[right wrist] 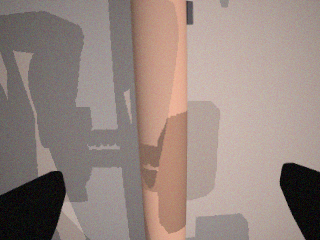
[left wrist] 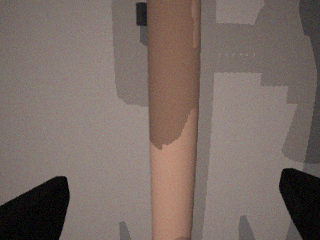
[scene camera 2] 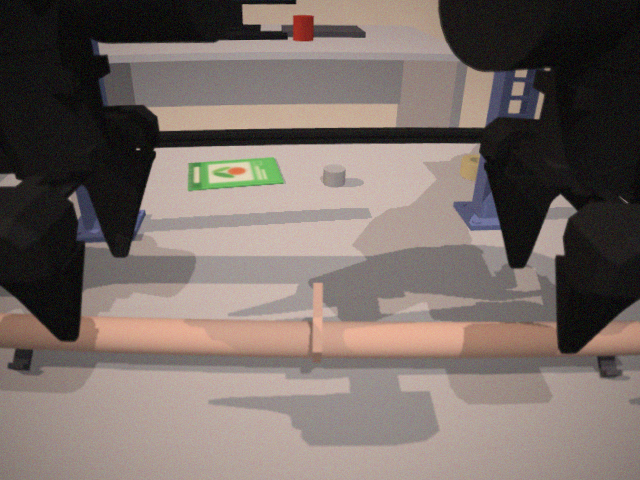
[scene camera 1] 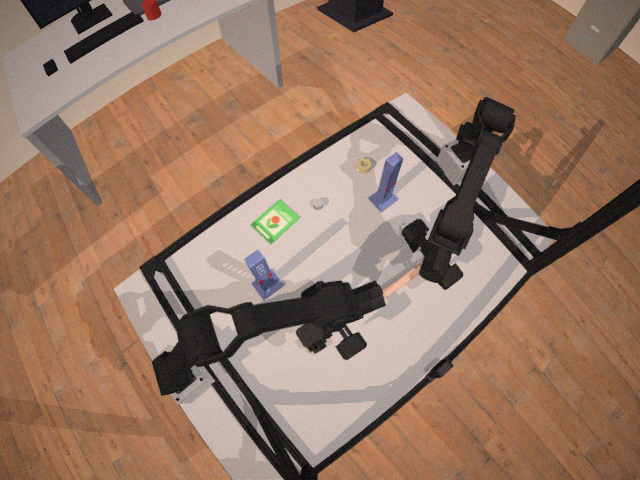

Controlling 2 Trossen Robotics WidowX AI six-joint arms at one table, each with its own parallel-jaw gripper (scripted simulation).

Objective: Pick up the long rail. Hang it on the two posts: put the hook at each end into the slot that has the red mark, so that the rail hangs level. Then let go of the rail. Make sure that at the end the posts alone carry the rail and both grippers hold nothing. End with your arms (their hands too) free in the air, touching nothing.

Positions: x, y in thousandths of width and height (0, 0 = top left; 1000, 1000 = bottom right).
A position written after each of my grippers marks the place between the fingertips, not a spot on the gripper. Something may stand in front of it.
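You can see my left gripper in the left wrist view (555, 769), and it also shows in scene camera 1 (521, 678) and scene camera 2 (154, 611), but it's out of frame in the right wrist view. As for my right gripper, it's visible in the right wrist view (545, 752), in scene camera 1 (663, 551) and in scene camera 2 (841, 634), while in the left wrist view it's out of frame.
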